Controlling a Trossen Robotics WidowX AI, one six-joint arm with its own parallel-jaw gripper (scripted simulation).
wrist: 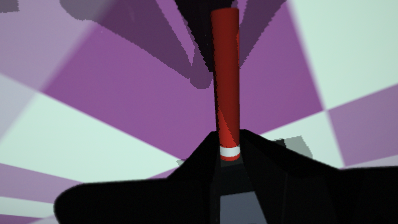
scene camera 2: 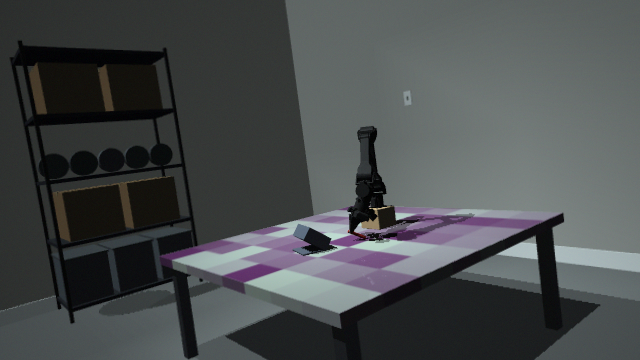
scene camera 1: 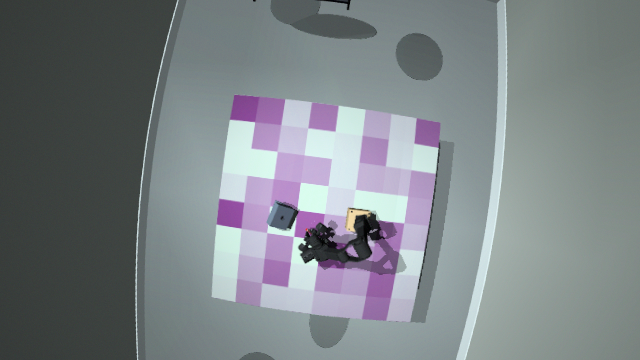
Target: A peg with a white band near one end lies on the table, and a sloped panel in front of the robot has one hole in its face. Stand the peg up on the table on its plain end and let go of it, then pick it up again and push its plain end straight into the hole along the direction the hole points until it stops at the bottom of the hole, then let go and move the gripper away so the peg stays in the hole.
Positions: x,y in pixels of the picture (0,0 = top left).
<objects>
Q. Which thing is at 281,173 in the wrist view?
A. My gripper.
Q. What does my gripper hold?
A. A red peg.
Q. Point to a red peg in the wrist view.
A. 224,29
</objects>
